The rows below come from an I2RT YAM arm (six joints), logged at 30 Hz.
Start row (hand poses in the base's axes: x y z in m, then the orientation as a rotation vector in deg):
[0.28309 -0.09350 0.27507 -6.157 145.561 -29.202]
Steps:
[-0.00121 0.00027 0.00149 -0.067 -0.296 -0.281]
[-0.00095 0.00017 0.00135 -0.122 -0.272 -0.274]
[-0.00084 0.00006 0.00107 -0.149 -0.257 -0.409]
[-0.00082 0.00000 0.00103 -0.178 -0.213 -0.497]
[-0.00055 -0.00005 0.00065 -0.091 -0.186 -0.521]
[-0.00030 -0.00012 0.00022 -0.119 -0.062 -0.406]
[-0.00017 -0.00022 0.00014 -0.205 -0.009 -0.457]
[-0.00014 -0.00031 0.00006 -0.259 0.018 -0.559]
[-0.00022 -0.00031 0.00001 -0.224 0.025 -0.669]
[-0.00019 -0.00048 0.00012 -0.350 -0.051 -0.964]
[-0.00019 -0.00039 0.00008 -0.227 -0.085 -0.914]
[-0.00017 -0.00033 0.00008 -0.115 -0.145 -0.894]
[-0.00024 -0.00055 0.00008 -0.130 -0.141 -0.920]
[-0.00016 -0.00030 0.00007 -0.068 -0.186 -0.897]
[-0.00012 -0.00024 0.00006 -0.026 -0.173 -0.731]
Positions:
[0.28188 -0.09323 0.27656 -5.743 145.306 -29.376]
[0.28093 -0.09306 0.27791 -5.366 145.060 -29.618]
[0.28009 -0.09300 0.27898 -4.833 144.843 -29.948]
[0.27927 -0.09300 0.28001 -4.213 144.674 -30.353]
[0.27872 -0.09305 0.28066 -3.539 144.554 -30.659]
[0.27842 -0.09317 0.28088 -3.055 144.527 -30.965]
[0.27825 -0.09339 0.28102 -2.553 144.535 -31.406]
[0.27811 -0.09370 0.28108 -1.950 144.568 -31.958]
[0.27789 -0.09401 0.28109 -1.197 144.630 -32.511]
[0.27770 -0.09449 0.28121 -0.095 144.618 -33.330]
[0.27751 -0.09488 0.28129 1.001 144.593 -33.968]
[0.27734 -0.09521 0.28137 2.131 144.533 -34.447]
[0.27710 -0.09576 0.28145 3.287 144.467 -34.954]
[0.27694 -0.09606 0.28152 4.450 144.367 -35.364]
[0.27682 -0.09630 0.28158 5.415 144.268 -35.656]

